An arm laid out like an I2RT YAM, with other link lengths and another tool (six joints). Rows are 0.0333 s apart.
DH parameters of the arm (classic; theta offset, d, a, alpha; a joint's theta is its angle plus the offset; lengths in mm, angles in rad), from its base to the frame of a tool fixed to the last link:
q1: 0 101.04 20.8 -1.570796
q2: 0 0 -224.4 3.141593
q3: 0.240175 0 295.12 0
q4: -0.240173 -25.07 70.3 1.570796
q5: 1.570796 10.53 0 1.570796
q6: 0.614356 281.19 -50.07 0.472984
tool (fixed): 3.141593 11.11 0 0
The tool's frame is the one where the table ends.
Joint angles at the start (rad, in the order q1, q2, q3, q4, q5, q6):
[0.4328 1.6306 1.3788 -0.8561 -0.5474 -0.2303]
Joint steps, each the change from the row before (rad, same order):
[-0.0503 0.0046 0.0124 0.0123 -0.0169 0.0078]
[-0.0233 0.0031 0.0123 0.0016 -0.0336 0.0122]
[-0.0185 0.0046 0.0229 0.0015 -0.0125 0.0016]
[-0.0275 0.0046 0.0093 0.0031 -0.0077 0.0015]
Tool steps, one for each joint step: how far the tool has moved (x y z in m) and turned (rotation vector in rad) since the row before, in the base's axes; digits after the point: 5 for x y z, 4 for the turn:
[0.02269 -0.01230 0.00811 0.0229 -0.0075 -0.0485]
[0.00705 -0.00158 0.01021 0.0336 0.0087 -0.0165]
[0.01042 -0.00285 0.01051 0.0174 -0.0138 -0.0136]
[0.01176 -0.00839 0.00387 0.0091 -0.0042 -0.0248]

